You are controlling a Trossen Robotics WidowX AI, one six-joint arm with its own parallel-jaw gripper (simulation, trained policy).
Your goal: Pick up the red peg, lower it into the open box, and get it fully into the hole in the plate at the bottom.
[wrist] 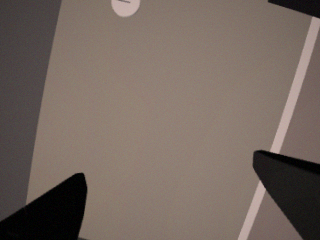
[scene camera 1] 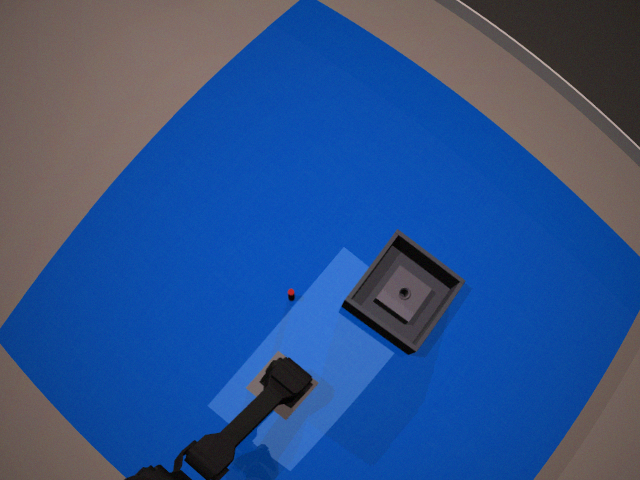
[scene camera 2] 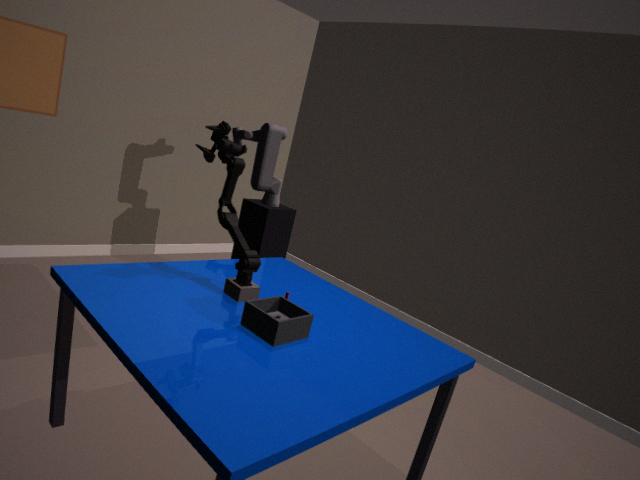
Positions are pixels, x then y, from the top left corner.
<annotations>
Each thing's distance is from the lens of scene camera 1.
box [scene camera 1: 400,250]: 139 cm
plate [scene camera 1: 402,281]: 133 cm
</annotations>
